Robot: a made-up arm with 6 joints.
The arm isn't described. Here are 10 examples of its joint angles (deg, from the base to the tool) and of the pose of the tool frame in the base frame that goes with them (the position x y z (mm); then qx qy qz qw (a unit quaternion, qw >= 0)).
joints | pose
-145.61 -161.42 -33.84 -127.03 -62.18 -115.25 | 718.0 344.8 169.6 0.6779 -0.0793 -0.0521 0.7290
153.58 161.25 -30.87 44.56 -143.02 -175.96 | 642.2 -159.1 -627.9 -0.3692 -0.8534 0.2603 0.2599
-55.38 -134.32 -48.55 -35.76 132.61 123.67 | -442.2 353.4 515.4 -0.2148 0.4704 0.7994 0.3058
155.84 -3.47 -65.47 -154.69 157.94 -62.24 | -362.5 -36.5 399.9 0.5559 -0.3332 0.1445 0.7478
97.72 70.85 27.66 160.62 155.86 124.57 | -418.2 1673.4 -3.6 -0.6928 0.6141 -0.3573 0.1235
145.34 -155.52 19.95 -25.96 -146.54 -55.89 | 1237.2 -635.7 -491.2 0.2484 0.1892 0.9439 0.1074
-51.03 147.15 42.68 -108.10 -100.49 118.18 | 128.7 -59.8 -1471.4 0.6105 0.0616 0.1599 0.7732
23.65 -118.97 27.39 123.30 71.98 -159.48 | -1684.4 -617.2 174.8 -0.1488 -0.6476 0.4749 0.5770
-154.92 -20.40 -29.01 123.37 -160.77 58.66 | -518.6 -364.8 1252.3 -0.7657 -0.3815 0.0476 0.5156
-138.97 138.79 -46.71 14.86 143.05 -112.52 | 94.1 339.4 -452.8 -0.5076 0.7046 0.4817 0.1177
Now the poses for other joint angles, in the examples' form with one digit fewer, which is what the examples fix.
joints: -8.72 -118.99 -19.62 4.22 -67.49 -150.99
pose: -1083 -37 730 0.919 -0.174 0.237 0.264
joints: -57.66 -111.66 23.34 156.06 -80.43 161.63
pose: -749 1526 523 0.318 0.857 -0.368 0.166
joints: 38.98 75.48 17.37 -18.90 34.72 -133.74
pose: 1242 760 -325 0.890 0.282 -0.126 0.337
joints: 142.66 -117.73 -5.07 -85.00 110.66 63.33
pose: 878 -648 767 0.788 0.491 0.005 0.371
